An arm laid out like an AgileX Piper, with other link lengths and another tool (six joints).
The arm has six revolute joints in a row. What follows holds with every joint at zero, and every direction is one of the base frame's.
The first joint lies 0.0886 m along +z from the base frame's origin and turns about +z.
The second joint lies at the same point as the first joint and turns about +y.
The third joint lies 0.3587 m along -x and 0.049 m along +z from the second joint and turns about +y.
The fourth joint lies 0.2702 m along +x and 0.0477 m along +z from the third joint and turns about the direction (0.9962, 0, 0.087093).
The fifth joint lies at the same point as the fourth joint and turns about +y.
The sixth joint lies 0.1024 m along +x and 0.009 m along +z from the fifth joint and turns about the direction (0.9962, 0, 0.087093).
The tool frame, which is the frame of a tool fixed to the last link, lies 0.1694 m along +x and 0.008 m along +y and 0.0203 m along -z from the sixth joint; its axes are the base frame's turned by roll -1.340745, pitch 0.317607 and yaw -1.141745 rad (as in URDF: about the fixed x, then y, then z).
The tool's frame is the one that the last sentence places.
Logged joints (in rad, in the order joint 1, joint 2, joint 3, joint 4, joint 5, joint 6), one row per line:
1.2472, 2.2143, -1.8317, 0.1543, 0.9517, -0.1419
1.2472, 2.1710, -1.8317, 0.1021, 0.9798, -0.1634
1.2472, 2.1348, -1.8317, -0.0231, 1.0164, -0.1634
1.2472, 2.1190, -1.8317, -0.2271, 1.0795, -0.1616
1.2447, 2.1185, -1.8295, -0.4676, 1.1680, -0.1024
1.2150, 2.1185, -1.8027, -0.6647, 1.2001, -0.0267
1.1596, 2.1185, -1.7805, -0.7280, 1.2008, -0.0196
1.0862, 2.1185, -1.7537, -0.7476, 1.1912, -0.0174
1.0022, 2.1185, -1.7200, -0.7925, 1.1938, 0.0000
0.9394, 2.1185, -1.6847, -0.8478, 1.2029, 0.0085
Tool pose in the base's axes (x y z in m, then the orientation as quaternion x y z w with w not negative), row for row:
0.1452, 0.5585, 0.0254, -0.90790, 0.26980, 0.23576, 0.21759
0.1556, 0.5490, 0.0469, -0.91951, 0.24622, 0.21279, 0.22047
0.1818, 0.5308, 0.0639, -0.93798, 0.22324, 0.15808, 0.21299
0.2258, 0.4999, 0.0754, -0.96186, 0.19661, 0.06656, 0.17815
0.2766, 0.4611, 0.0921, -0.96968, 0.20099, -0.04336, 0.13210
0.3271, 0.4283, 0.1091, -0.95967, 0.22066, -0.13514, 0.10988
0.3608, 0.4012, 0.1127, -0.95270, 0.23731, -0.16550, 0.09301
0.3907, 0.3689, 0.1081, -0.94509, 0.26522, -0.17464, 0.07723
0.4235, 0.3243, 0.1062, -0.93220, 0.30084, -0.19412, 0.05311
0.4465, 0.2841, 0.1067, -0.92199, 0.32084, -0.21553, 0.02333
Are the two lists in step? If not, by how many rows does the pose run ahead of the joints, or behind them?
They are in step.
